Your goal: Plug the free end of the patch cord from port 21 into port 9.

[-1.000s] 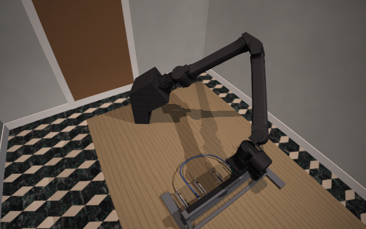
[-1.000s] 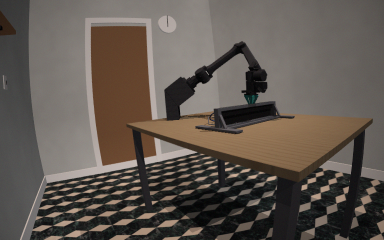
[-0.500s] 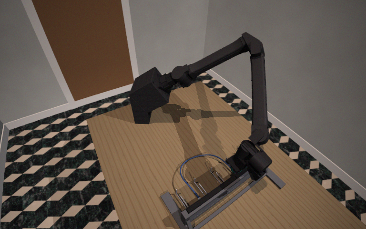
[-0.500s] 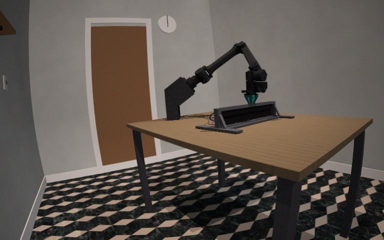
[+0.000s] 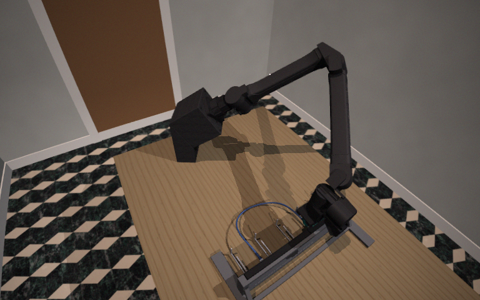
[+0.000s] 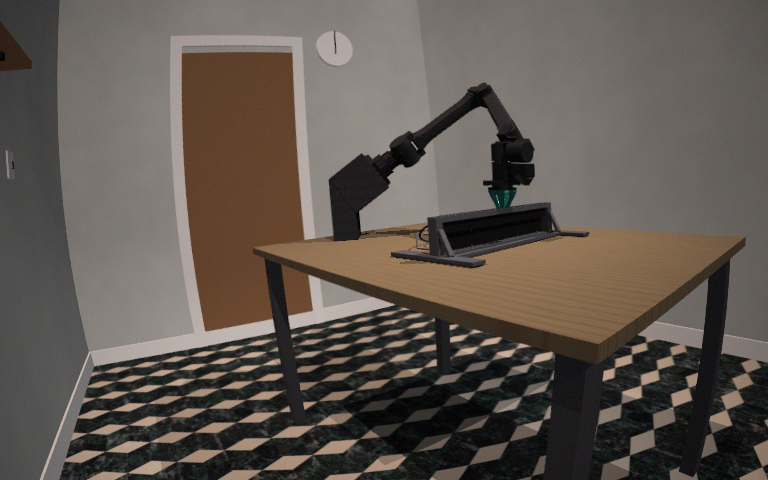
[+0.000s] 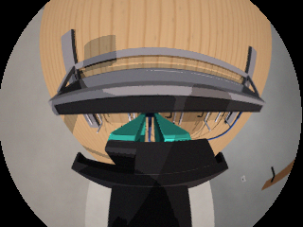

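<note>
Now: the plug 20 mm ahead of my hand and 10 mm to the left of it.
</note>
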